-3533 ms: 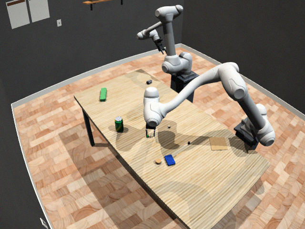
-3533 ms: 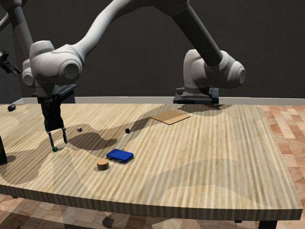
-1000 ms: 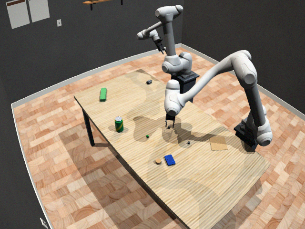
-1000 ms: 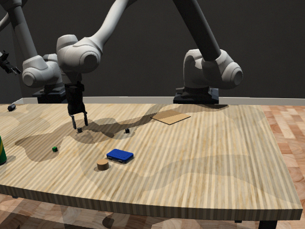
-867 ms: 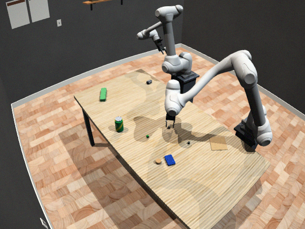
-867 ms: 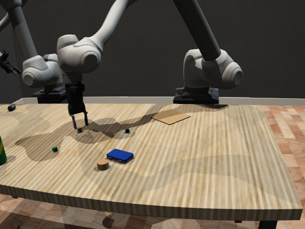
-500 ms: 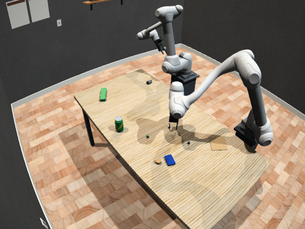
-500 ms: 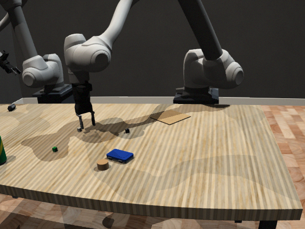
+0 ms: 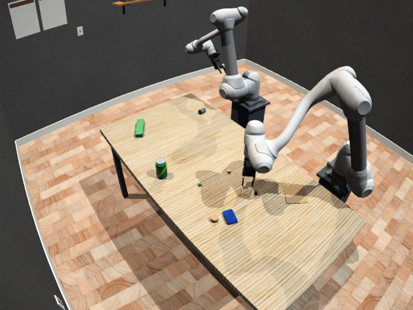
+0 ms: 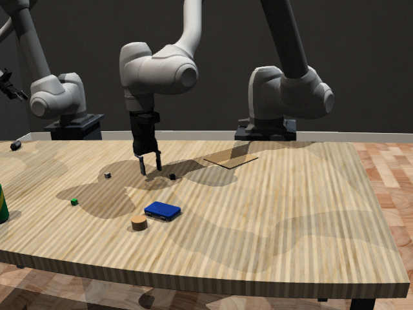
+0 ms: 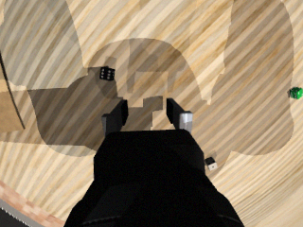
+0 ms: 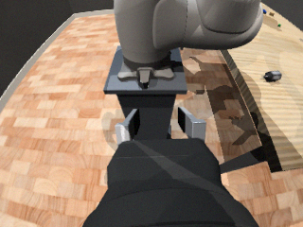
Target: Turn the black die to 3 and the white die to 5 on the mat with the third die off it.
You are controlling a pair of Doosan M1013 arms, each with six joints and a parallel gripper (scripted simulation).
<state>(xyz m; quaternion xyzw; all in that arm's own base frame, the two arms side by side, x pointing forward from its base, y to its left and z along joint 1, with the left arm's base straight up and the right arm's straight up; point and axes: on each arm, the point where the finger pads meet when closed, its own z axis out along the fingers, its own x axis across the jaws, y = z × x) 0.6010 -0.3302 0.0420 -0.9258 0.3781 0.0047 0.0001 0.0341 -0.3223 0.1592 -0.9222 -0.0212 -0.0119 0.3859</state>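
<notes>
The black die is 20 mm behind my left hand, 70 mm to the left of it and 30 mm below it. Round my left hand: blue case (210 mm ahead, 140 mm to the left, 30 mm below); white die (20 mm ahead, 160 mm to the right, 30 mm below); green die (230 mm ahead, 150 mm to the right, 30 mm below).
</notes>
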